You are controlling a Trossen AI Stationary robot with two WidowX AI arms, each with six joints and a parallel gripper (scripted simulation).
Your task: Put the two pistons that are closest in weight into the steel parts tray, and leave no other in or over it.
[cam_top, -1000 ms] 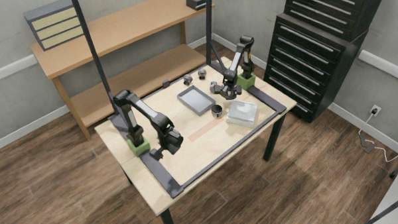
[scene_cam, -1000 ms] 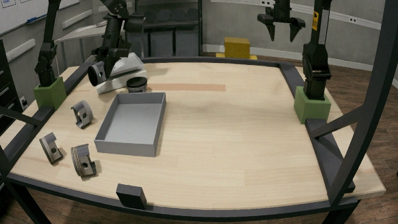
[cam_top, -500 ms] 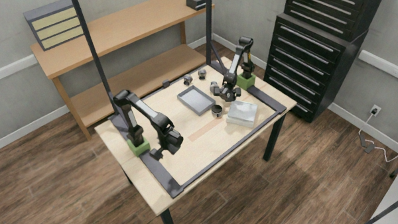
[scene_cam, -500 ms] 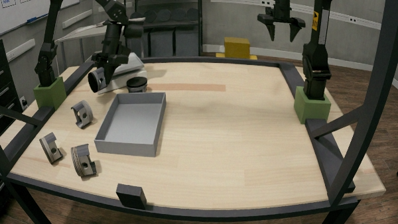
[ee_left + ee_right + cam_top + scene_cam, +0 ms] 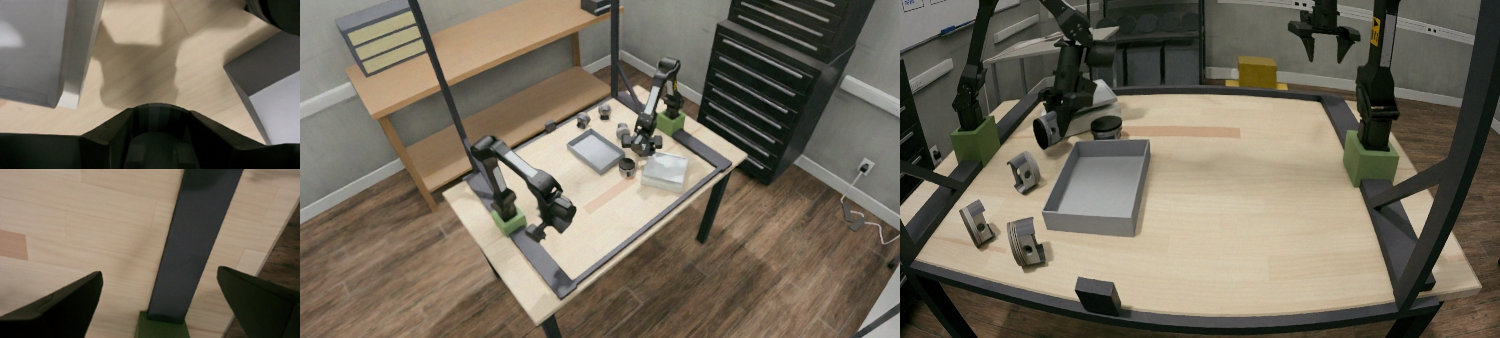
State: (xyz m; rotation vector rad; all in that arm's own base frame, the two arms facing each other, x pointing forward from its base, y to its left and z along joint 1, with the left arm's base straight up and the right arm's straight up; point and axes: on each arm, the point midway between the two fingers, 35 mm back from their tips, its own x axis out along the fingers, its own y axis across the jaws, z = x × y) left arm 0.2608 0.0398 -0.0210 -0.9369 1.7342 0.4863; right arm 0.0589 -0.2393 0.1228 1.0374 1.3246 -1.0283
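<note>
Now: left hand 16 cm short of the grey pan, 2 cm above it and 1 cm to the right of it. Also, from my left hand: white scale (15 cm ahead, 3 cm below, 2 cm to the left); steel parts tray (15 cm behind, 14 cm to the right, 6 cm below).
</note>
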